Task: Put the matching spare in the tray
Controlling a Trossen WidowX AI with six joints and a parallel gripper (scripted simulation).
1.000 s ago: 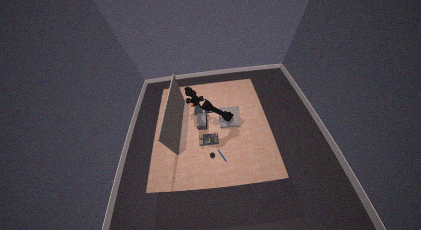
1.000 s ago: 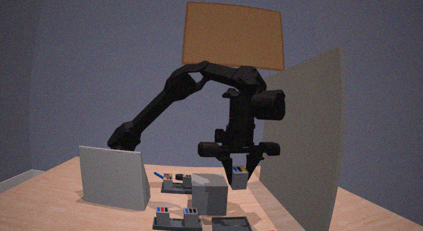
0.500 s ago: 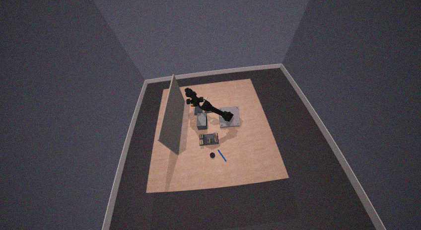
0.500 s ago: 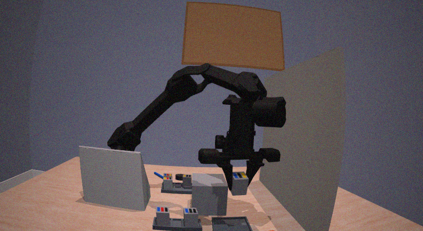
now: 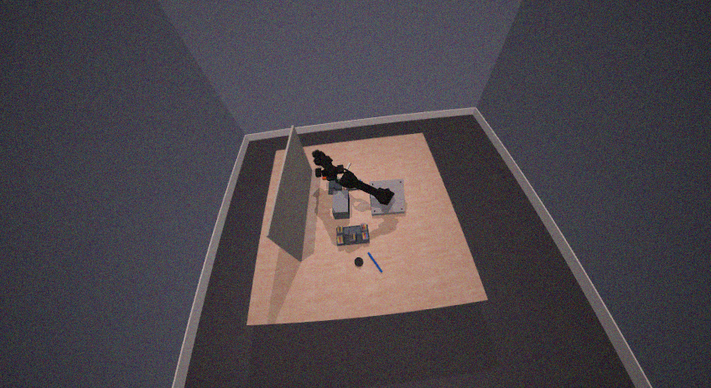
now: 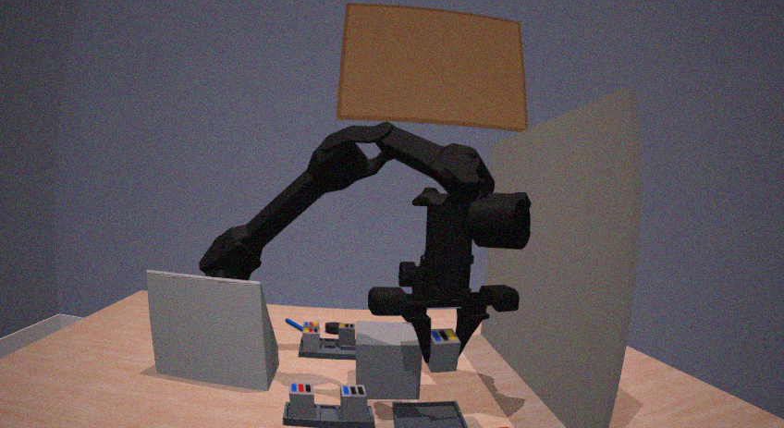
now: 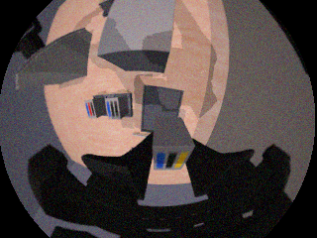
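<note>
The dark tray lies 1 cm behind my gripper tip, 1 cm to the left of it and 10 cm below it. From my gripper tip the other things lie so: tall grey panel (21 cm ahead, 15 cm to the left, 12 cm above); then grey mounted unit (3 cm behind, 20 cm to the left, 5 cm below); then rack (7 cm behind, 40 cm to the left, 10 cm below).
</note>
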